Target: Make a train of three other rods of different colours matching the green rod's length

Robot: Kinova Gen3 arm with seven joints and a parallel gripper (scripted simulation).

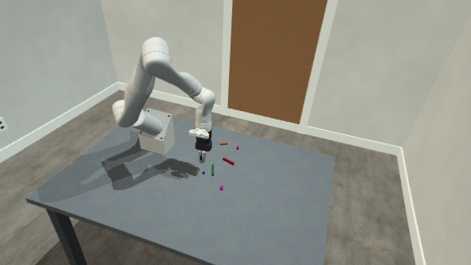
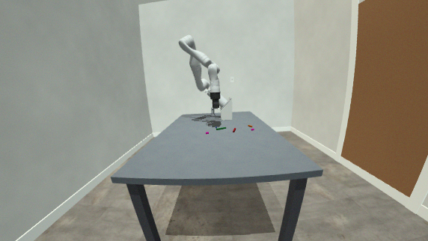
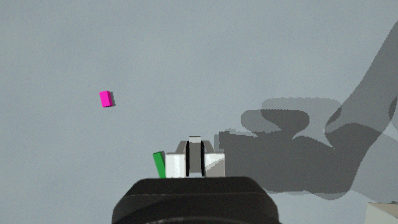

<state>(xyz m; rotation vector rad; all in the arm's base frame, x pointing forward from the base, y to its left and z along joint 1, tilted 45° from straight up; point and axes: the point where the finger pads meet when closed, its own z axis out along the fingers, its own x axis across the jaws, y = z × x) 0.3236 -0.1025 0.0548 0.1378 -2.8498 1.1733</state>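
My hand is 110 mm above the blue rod and 20 mm to the right of it. The rest, counted from my hand: red rod 150 mm to the left, 110 mm below, 90 mm ahead; grey rod 10 mm below; green rod 110 mm below, 60 mm to the left, 30 mm ahead.
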